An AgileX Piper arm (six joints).
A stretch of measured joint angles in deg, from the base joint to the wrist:
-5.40, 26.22, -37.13, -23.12, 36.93, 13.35
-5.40, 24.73, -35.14, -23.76, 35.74, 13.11
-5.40, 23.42, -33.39, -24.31, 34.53, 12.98
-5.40, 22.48, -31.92, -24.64, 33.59, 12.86
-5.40, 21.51, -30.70, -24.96, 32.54, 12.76
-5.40, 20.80, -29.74, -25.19, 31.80, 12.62
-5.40, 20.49, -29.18, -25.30, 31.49, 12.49
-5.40, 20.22, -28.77, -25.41, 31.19, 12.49
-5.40, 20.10, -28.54, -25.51, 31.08, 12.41
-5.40, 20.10, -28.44, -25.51, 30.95, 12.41
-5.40, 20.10, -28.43, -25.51, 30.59, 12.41
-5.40, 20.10, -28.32, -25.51, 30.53, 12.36
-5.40, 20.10, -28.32, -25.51, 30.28, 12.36
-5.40, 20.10, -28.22, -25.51, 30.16, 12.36
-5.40, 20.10, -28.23, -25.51, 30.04, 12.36
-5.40, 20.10, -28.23, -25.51, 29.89, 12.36
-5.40, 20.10, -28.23, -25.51, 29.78, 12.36
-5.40, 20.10, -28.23, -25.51, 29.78, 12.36
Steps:
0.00, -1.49, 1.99, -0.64, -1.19, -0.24
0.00, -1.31, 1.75, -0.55, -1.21, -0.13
0.00, -0.94, 1.47, -0.33, -0.94, -0.12
0.00, -0.97, 1.22, -0.32, -1.05, -0.10
0.00, -0.71, 0.96, -0.23, -0.74, -0.14
0.00, -0.31, 0.56, -0.11, -0.31, -0.13
0.00, -0.27, 0.41, -0.11, -0.30, 0.00
0.00, -0.12, 0.23, -0.10, -0.11, -0.08
0.00, 0.00, 0.10, 0.00, -0.13, 0.00
0.00, 0.00, 0.01, 0.00, -0.36, 0.00
0.00, 0.00, 0.11, 0.00, -0.06, -0.05
0.00, 0.00, 0.00, 0.00, -0.25, 0.00
0.00, 0.00, 0.10, 0.00, -0.12, 0.00
0.00, 0.00, -0.01, 0.00, -0.12, 0.00
0.00, 0.00, 0.00, 0.00, -0.15, 0.00
0.00, 0.00, 0.00, 0.00, -0.11, 0.00
0.00, 0.00, 0.00, 0.00, 0.00, 0.00

